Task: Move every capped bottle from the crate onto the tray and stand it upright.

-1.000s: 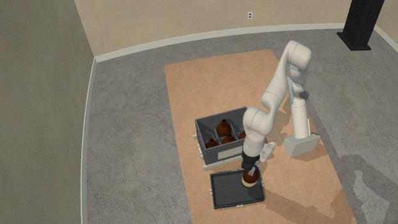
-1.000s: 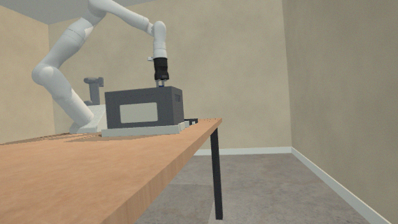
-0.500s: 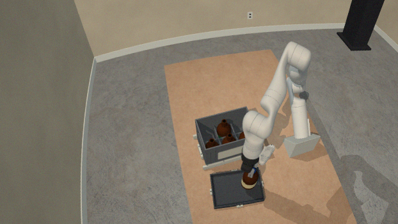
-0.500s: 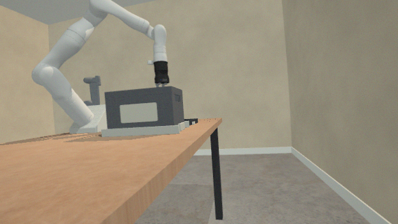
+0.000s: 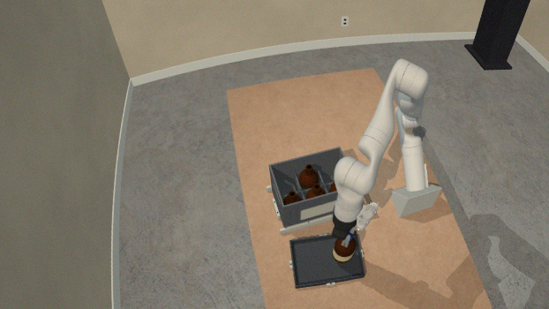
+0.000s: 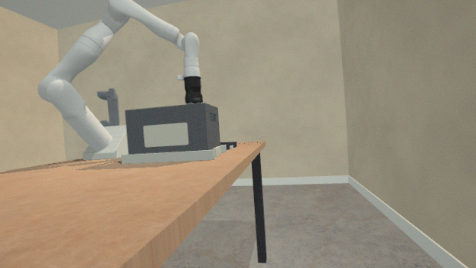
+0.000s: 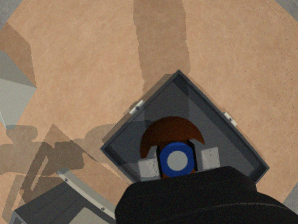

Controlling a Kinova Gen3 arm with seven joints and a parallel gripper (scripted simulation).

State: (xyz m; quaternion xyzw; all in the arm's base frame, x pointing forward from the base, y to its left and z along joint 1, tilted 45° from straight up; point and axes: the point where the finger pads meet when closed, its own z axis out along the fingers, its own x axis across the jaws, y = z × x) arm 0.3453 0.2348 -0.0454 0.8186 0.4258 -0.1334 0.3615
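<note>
The dark tray is 5 cm ahead of my hand and 16 cm below it. Round my hand: crate (6 cm ahead, 27 cm to the right, 9 cm below).
</note>
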